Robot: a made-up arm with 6 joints. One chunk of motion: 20 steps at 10 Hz.
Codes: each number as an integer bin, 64 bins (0 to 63) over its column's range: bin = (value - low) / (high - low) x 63, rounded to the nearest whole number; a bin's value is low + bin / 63 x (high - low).
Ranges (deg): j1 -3..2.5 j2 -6.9..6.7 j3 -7.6..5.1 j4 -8.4..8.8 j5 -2.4..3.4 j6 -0.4..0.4
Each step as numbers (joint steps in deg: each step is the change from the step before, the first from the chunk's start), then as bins.
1 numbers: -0.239 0.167 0.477 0.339 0.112 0.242
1 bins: 32 33 40 32 27 51
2 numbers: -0.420 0.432 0.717 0.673 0.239 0.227
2 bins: 30 34 41 33 29 49
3 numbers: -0.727 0.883 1.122 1.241 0.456 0.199
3 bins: 26 36 43 35 31 47
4 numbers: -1.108 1.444 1.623 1.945 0.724 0.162
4 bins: 22 39 46 38 34 44
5 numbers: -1.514 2.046 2.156 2.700 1.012 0.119
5 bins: 17 41 48 41 37 41
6 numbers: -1.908 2.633 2.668 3.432 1.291 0.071
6 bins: 13 44 51 43 40 37
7 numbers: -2.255 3.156 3.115 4.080 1.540 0.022
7 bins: 9 47 53 46 43 33
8 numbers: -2.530 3.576 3.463 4.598 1.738 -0.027
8 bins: 5 49 55 48 45 29
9 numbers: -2.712 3.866 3.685 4.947 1.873 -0.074
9 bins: 3 50 56 49 46 26
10 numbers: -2.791 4.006 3.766 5.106 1.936 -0.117
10 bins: 2 51 56 49 47 22
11 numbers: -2.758 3.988 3.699 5.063 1.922 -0.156
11 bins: 3 50 56 49 47 19
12 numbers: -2.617 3.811 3.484 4.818 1.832 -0.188
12 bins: 4 50 55 48 46 17
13 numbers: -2.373 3.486 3.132 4.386 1.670 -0.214
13 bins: 7 48 53 47 44 15
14 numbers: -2.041 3.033 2.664 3.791 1.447 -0.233
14 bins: 11 46 51 45 42 13
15 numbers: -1.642 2.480 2.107 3.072 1.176 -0.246
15 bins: 16 43 48 42 39 12
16 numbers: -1.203 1.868 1.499 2.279 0.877 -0.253
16 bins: 21 41 45 39 36 12
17 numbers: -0.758 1.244 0.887 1.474 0.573 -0.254
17 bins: 26 38 42 36 32 11
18 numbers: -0.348 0.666 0.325 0.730 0.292 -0.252
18 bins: 30 35 39 33 29 12
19 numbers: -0.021 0.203 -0.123 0.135 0.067 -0.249
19 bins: 34 33 37 31 27 12
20 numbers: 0.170 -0.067 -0.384 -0.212 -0.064 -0.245
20 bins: 36 32 36 30 25 12
